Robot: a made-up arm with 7 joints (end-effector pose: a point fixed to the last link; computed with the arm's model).
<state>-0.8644 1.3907 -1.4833 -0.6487 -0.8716 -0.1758 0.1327</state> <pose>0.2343 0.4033 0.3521 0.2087 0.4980 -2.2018</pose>
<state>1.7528 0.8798 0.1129 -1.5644 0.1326 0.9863 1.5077</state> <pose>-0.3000 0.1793 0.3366 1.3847 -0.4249 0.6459</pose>
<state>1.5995 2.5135 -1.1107 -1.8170 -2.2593 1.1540 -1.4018</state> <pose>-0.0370 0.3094 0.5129 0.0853 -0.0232 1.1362</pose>
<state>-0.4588 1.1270 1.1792 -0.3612 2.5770 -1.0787 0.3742</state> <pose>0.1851 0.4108 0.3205 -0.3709 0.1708 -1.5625</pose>
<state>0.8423 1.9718 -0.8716 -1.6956 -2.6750 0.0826 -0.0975</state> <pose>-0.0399 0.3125 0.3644 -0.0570 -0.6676 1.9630</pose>
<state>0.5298 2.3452 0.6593 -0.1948 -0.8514 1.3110 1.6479</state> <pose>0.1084 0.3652 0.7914 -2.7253 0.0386 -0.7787</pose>
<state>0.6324 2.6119 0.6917 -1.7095 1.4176 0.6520 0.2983</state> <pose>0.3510 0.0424 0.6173 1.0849 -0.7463 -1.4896</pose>
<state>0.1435 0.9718 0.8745 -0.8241 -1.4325 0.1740 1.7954</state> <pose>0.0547 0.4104 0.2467 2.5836 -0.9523 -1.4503</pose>
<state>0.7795 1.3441 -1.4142 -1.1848 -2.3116 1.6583 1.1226</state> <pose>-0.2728 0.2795 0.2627 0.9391 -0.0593 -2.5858</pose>
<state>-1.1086 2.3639 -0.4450 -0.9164 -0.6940 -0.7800 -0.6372</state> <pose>-0.0661 0.3287 0.7394 -0.8044 1.4263 2.7281</pose>
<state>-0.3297 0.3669 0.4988 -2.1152 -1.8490 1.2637 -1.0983</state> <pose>0.2697 0.0991 0.3889 1.9870 0.2931 0.1981</pose>
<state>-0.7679 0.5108 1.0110 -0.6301 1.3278 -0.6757 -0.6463</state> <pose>0.3875 0.1941 0.2089 -1.8380 -0.5685 -2.8023</pose>
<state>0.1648 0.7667 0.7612 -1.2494 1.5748 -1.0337 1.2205</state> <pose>0.1198 0.3182 0.2304 -2.1299 1.0632 -3.0698</pose>
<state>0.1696 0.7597 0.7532 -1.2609 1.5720 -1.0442 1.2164</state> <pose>0.1201 0.3150 0.2283 -2.1391 1.0593 -3.0767</pose>
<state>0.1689 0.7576 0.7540 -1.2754 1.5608 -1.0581 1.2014</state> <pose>0.1222 0.3137 0.2299 -2.1742 1.0558 -3.0943</pose>
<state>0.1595 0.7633 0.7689 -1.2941 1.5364 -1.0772 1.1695</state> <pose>0.1266 0.3151 0.2374 -2.2485 1.0530 -3.1259</pose>
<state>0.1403 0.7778 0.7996 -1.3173 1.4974 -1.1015 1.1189</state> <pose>0.1332 0.3196 0.2517 -2.3625 1.0516 3.1162</pose>
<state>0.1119 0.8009 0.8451 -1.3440 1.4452 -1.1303 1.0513</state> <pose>0.1408 0.3267 0.2729 -2.5065 1.0544 3.0762</pose>
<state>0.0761 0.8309 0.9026 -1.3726 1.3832 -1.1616 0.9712</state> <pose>0.1477 0.3351 0.2998 -2.6652 1.0665 3.0481</pose>
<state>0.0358 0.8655 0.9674 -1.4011 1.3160 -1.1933 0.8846</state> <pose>0.1522 0.3438 0.3303 -2.8231 1.0924 3.0377</pose>
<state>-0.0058 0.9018 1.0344 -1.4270 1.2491 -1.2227 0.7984</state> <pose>0.1534 0.3517 0.3618 -2.9651 1.1337 3.0459</pose>
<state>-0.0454 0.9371 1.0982 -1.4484 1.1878 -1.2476 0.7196</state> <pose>0.1513 0.3582 0.3913 -3.0811 1.1867 3.0682</pose>
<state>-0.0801 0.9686 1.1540 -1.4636 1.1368 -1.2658 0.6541</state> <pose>0.1469 0.3631 0.4164 3.1213 1.2426 3.1016</pose>
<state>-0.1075 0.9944 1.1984 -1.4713 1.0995 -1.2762 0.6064</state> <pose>0.1418 0.3669 0.4353 3.0799 1.2914 -3.1404</pose>
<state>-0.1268 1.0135 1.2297 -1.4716 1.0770 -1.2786 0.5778</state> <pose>0.1373 0.3697 0.4478 3.0748 1.3256 -3.0962</pose>
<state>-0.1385 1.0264 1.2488 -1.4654 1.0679 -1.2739 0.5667</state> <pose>0.1342 0.3720 0.4547 3.0936 1.3431 -3.0573</pose>
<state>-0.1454 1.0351 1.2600 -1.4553 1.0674 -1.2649 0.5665</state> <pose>0.1322 0.3740 0.4580 3.1234 1.3494 -3.0260</pose>
